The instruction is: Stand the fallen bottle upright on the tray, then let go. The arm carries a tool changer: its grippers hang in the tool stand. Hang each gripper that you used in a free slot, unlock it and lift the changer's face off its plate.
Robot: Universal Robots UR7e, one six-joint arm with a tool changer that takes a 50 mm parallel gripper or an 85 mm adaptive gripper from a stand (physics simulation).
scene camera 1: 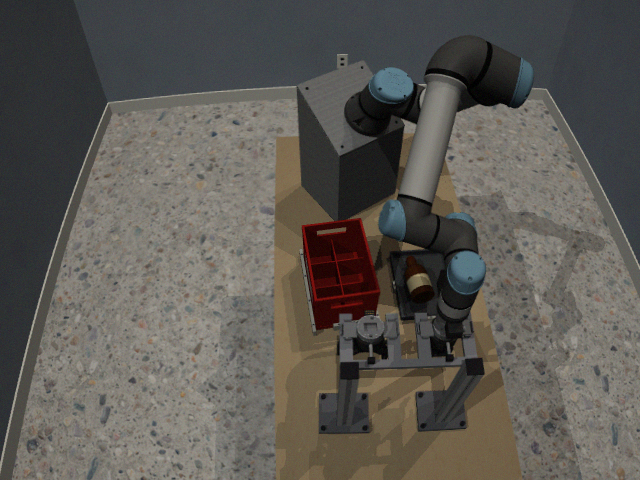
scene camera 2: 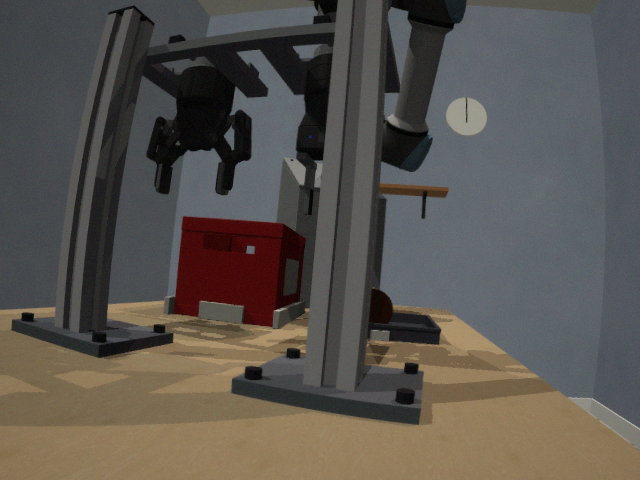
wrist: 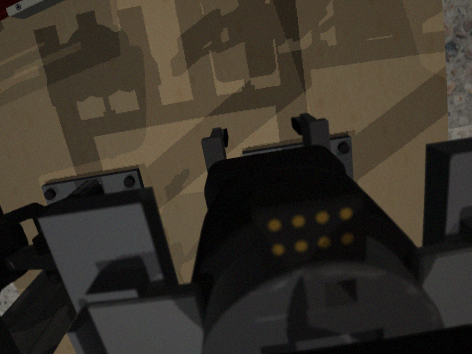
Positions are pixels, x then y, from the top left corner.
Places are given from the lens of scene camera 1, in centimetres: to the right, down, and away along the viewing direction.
brown bottle (scene camera 1: 418, 282): 30, 13, 154
adaptive gripper (scene camera 1: 370, 329): 12, 21, 115
The marked spots on the brown bottle and the adaptive gripper are 45 cm apart.
